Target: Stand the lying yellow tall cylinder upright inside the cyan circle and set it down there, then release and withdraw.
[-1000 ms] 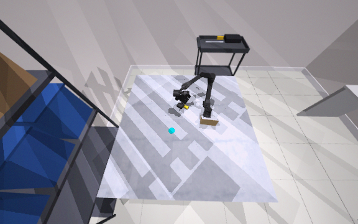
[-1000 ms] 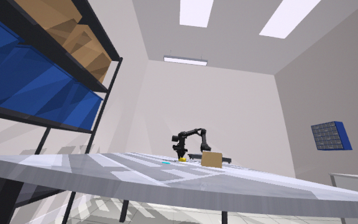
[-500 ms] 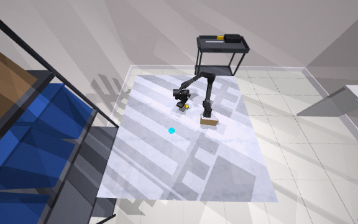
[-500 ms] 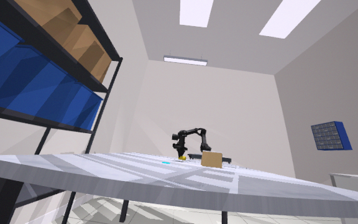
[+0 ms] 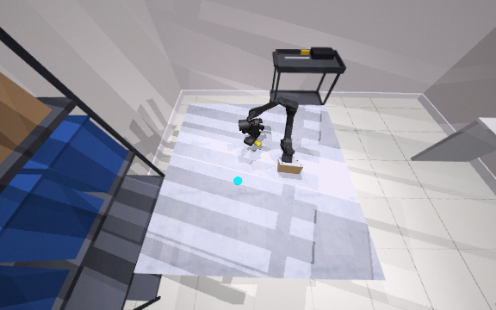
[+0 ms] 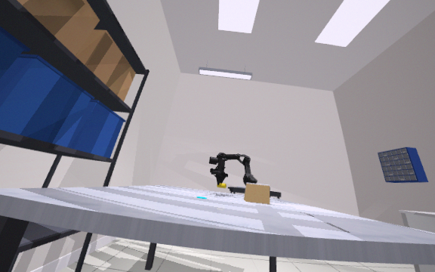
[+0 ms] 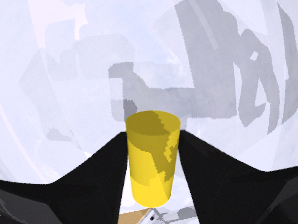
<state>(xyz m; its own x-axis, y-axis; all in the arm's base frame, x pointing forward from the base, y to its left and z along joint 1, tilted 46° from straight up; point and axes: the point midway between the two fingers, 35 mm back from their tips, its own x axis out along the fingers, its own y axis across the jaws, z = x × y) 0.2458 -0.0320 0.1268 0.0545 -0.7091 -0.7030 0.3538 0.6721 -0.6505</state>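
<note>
Right now the cyan circle is 6 cm ahead of my gripper tip, 29 cm to the left of it and 8 cm below it. The rest, counted from my gripper tip: yellow tall cylinder 2 cm behind, 1 cm to the left.
</note>
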